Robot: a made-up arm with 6 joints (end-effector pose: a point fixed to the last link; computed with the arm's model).
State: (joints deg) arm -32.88 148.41 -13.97 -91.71 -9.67 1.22
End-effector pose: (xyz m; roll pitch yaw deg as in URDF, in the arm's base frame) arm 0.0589 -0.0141 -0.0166 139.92 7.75 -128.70
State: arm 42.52 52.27 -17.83 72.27 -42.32 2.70
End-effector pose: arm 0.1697 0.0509 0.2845 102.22 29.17 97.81
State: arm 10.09 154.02 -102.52 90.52 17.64 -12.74
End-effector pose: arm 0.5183 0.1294 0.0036 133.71 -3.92 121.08
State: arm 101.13 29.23 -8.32 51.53 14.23 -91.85
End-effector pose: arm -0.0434 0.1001 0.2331 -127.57 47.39 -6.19
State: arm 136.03 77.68 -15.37 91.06 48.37 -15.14
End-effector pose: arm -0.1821 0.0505 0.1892 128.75 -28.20 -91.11
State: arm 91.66 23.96 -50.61 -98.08 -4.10 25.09
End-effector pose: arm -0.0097 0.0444 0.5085 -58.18 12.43 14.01
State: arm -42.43 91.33 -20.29 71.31 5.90 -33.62
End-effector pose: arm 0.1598 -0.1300 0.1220 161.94 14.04 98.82
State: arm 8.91 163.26 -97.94 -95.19 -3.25 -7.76
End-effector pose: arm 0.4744 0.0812 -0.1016 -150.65 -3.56 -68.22
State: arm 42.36 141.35 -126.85 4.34 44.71 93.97
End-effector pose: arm 0.4065 0.3794 0.1856 144.54 -6.59 128.40
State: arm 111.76 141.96 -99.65 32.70 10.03 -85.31
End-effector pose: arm -0.2089 0.4926 0.0867 -144.10 28.26 -3.71
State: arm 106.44 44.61 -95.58 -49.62 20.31 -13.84
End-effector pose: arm 0.0242 0.0306 0.6679 -40.89 30.50 26.42
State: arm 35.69 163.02 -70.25 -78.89 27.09 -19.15
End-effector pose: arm 0.2840 0.1377 -0.1433 172.91 -25.85 -45.17
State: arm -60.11 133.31 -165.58 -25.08 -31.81 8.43
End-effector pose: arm 0.2466 -0.3752 0.6017 -18.00 19.85 -73.86
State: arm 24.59 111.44 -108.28 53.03 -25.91 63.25
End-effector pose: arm 0.4577 0.1633 0.4696 70.64 -28.43 102.68
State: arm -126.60 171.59 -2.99 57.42 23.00 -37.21
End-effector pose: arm 0.0570 0.0102 0.0620 -101.34 -72.83 -45.01
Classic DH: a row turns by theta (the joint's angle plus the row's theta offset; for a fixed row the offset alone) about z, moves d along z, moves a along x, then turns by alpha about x. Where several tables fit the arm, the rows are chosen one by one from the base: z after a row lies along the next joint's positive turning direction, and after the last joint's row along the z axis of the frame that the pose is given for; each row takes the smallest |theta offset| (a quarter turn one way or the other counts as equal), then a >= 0, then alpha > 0; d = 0 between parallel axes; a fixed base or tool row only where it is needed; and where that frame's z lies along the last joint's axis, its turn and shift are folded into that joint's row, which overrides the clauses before.
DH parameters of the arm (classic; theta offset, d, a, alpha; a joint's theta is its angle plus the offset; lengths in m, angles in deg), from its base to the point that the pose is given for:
joint 1: 0 0.1521 0 -90
joint 2: 7.79 0 -0.2913 0
joint 3: 77.21 0 -0.0207 90
joint 4: 0 0.2354 0 -90
joint 5: 0 0 0.0001 90
joint 6: 0 0.1204 0 0

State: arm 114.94 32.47 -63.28 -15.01 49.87 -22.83
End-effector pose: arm -0.0085 0.0748 0.4681 -111.50 52.76 -4.19
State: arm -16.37 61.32 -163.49 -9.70 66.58 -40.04
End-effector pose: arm -0.1042 0.0112 0.7208 -34.92 37.93 -76.70
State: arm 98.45 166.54 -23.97 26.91 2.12 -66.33
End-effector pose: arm -0.0077 0.0378 -0.0714 142.92 -35.45 -30.32
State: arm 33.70 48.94 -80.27 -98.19 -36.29 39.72
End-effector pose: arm 0.0456 0.1151 0.6011 -65.45 9.71 -11.94
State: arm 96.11 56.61 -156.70 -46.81 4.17 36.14
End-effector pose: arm 0.0312 -0.2305 0.7542 5.26 -11.46 85.31
